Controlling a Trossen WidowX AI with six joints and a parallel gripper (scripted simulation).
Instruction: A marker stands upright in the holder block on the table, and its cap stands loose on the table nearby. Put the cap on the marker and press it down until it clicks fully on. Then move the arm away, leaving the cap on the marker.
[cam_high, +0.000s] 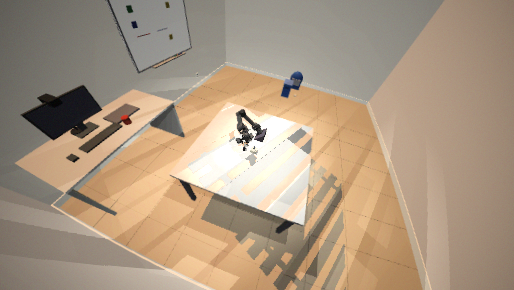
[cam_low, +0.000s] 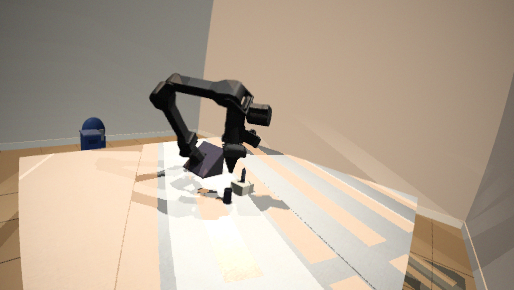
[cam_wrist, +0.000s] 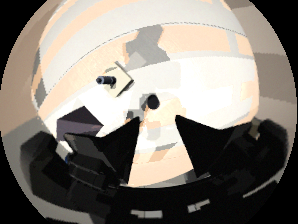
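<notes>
The dark cap lies 9 cm below my gripper tip. Round my gripper tip: holder block 3 cm behind, 11 cm to the left, 10 cm below.
</notes>
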